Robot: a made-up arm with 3 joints. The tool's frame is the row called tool. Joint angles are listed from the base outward. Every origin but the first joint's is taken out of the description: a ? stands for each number. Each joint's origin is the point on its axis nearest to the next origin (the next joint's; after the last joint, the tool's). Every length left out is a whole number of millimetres.
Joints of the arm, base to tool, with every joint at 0 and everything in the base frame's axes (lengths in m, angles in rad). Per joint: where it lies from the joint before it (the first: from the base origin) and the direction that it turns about. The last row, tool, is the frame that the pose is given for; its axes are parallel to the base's.
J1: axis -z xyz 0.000 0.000 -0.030
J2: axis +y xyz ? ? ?
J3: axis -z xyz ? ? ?
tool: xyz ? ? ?
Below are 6 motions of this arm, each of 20 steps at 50 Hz.
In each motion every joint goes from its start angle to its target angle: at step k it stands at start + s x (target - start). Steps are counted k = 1, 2, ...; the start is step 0. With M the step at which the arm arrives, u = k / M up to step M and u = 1 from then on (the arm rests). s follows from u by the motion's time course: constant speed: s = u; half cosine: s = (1 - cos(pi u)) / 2; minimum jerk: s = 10 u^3 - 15 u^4 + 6 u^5.
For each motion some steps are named. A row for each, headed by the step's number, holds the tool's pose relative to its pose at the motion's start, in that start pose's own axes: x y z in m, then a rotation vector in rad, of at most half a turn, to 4 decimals.
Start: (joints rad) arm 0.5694 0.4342 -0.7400
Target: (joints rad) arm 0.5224 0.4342 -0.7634
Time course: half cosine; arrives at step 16
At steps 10, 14, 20:
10: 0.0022 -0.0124 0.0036 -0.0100 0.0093 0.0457
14: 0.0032 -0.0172 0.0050 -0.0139 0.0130 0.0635
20: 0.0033 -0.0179 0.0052 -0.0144 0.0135 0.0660

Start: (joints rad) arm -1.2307 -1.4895 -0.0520
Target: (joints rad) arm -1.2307 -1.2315 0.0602
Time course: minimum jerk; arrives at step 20
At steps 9, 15, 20:
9: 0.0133 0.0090 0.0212 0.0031 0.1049 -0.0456
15: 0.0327 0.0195 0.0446 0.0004 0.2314 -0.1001
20: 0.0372 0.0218 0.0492 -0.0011 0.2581 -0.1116

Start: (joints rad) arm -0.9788 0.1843 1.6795
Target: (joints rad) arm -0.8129 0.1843 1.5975
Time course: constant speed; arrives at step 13
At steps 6, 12, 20:
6: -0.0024 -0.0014 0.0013 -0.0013 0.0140 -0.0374
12: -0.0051 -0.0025 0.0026 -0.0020 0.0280 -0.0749
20: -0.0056 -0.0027 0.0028 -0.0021 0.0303 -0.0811

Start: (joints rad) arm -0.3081 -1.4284 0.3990
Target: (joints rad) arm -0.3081 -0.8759 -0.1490
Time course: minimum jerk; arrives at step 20
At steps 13, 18, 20:
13: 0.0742 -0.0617 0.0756 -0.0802 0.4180 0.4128
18: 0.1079 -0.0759 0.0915 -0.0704 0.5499 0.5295
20: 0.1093 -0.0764 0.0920 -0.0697 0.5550 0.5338

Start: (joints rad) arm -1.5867 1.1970 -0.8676
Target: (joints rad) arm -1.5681 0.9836 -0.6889
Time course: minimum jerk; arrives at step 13
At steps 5, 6, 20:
5: -0.0038 0.0165 -0.0107 -0.0430 -0.0451 -0.0542
6: -0.0053 0.0241 -0.0161 -0.0625 -0.0671 -0.0797
20: -0.0083 0.0546 -0.0416 -0.1382 -0.1638 -0.1866

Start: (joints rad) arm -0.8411 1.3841 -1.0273
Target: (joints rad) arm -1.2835 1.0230 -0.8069
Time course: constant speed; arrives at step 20
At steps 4, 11, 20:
4: 0.0006 0.0128 0.0164 -0.1072 0.0342 -0.0245
11: 0.0030 0.0335 0.0388 -0.2954 0.0802 -0.0515
20: 0.0064 0.0546 0.0579 -0.5339 0.1134 -0.0552

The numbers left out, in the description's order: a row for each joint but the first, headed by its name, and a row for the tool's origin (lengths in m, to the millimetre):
J2: -0.068 -0.120 0.000
J3: 0.003 0.000 0.111
tool: -0.211 0.007 0.000

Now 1 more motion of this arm.
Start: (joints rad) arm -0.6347 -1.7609 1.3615
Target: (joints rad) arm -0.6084 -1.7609 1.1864
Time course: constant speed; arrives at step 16
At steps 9, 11, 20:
9: -0.0021 -0.0205 -0.0012 -0.0037 -0.0141 0.1013
11: -0.0023 -0.0250 -0.0015 -0.0047 -0.0171 0.1238
20: -0.0023 -0.0364 -0.0021 -0.0076 -0.0247 0.1801

